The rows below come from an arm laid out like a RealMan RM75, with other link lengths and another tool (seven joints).
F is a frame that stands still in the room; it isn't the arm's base.
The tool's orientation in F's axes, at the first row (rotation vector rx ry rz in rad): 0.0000 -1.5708 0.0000
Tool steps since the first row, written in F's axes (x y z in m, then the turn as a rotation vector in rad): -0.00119 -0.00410 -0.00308 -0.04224 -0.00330 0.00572; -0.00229 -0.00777 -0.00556 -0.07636 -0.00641 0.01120; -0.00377 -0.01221 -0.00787 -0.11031 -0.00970 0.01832; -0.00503 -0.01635 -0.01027 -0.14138 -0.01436 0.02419; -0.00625 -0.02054 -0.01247 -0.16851 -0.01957 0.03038; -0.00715 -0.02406 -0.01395 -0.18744 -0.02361 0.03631; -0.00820 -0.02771 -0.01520 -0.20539 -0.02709 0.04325; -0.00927 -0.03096 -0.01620 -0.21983 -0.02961 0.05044; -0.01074 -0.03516 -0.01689 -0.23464 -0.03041 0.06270
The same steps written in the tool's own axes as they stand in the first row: -0.00308 -0.00410 0.00119 0.00572 -0.00330 0.04224; -0.00556 -0.00777 0.00229 0.01120 -0.00641 0.07636; -0.00787 -0.01221 0.00377 0.01832 -0.00970 0.11031; -0.01027 -0.01635 0.00503 0.02419 -0.01436 0.14138; -0.01247 -0.02054 0.00625 0.03038 -0.01957 0.16851; -0.01395 -0.02406 0.00715 0.03631 -0.02361 0.18744; -0.01520 -0.02771 0.00820 0.04325 -0.02709 0.20539; -0.01620 -0.03096 0.00927 0.05044 -0.02961 0.21983; -0.01689 -0.03516 0.01074 0.06270 -0.03041 0.23464
